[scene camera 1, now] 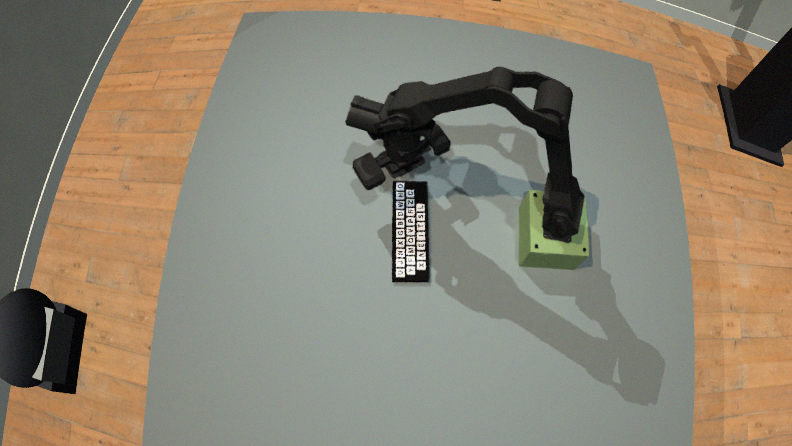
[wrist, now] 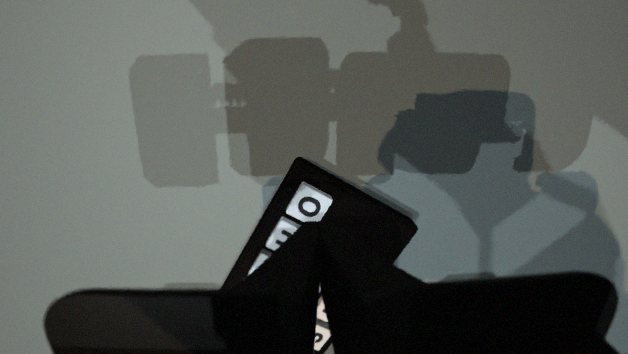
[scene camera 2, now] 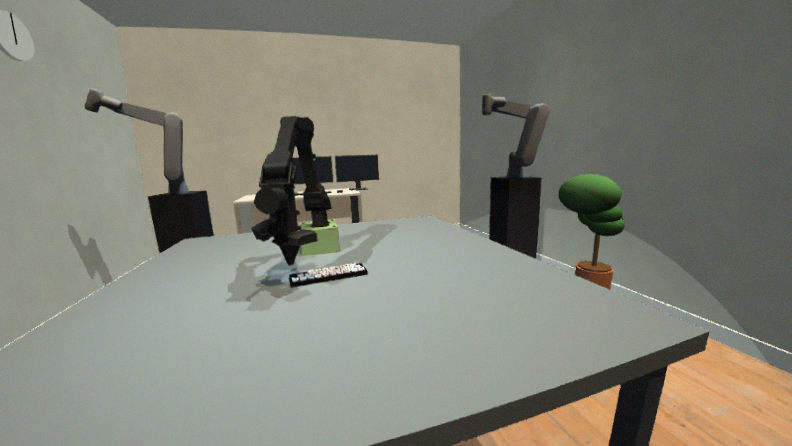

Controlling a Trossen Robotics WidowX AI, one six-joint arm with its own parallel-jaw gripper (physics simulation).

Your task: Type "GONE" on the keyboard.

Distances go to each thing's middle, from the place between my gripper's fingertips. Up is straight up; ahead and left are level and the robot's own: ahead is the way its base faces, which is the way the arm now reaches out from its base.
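You'd find the black keyboard (scene camera 2: 332,273) 50 mm below my hand, 90 mm to the left of it and 40 mm behind it.
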